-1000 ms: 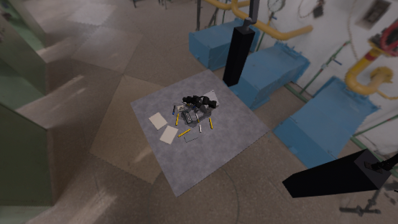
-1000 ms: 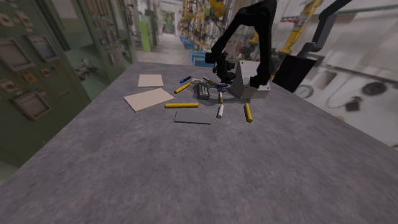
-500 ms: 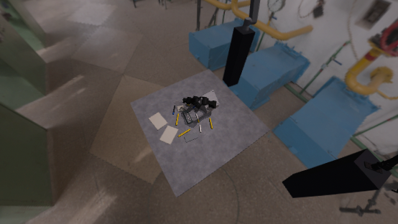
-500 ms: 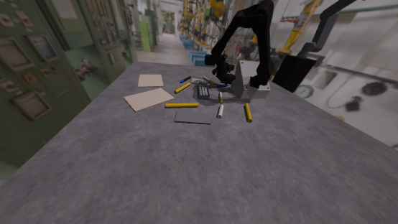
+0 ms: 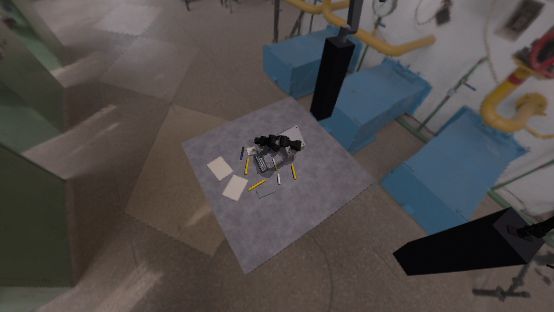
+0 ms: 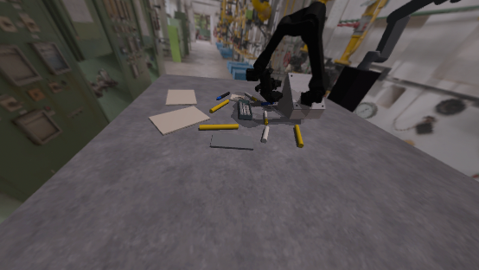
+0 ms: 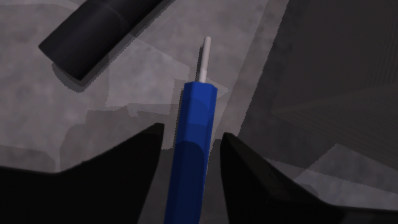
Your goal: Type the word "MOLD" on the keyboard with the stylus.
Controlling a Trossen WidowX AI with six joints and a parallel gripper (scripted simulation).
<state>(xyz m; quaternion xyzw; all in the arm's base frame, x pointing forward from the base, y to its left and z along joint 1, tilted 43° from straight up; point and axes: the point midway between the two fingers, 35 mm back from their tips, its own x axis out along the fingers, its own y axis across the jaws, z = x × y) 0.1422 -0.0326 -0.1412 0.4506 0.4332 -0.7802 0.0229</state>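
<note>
My gripper tip is 50 mm past the black pen and 70 mm to the left of it. The rest, counted from my gripper tip: blue stylus 10 mm behind, 10 mm to the right; grey stylus tip 40 mm behind, 20 mm to the right.
</note>
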